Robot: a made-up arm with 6 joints. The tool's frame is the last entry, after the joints.
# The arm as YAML. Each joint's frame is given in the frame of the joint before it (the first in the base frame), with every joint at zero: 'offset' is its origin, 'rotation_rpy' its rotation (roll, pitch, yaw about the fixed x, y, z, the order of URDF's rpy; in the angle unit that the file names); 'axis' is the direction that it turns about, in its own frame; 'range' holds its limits. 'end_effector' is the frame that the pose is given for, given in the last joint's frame.
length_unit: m
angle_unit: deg
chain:
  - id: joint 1
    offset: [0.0, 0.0, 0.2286]
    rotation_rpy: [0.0, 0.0, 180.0]
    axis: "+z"
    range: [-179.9, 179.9]
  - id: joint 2
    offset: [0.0, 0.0, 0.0]
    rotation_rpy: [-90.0, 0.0, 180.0]
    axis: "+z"
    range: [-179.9, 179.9]
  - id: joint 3
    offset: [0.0, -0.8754, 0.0]
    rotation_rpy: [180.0, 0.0, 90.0]
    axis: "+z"
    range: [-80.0, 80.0]
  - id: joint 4
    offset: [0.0, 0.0, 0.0]
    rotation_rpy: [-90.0, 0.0, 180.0]
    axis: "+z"
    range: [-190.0, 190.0]
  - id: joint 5
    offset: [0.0, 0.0, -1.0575]
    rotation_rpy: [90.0, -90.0, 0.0]
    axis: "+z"
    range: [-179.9, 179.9]
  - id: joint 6
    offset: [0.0, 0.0, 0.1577]
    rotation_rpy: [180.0, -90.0, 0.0]
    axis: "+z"
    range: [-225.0, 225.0]
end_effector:
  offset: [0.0, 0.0, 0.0]
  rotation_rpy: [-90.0, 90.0, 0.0]
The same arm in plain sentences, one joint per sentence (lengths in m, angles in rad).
The arm has six revolute joints in a row. What follows holds with every joint at zero, and every direction is one of the base frame's. Joint 1 sits 0.2286 m along +z from the base frame's origin and rotates about +z, from -3.1398 to 3.1398 rad. Joint 2 sits at the same point as joint 1 and rotates about +y, from -3.1398 to 3.1398 rad. Joint 3 sits 0.8754 m along +z from joint 2 and rotates about -y, from -1.3963 to 1.3963 rad. Joint 4 sits at the same point as joint 3 and rotates about -x, from -3.3161 to 3.3161 rad. Joint 5 sits 1.0575 m along +x from joint 4 and rotates about -y, from -3.1398 to 3.1398 rad. Joint 6 sits 0.1577 m along -y from joint 5 and rotates about -x, from -3.9270 to 3.9270 rad. The tool frame, which is the frame that the pose is given for, sits at the same point as joint 6; its axes are parallel to the base frame's.
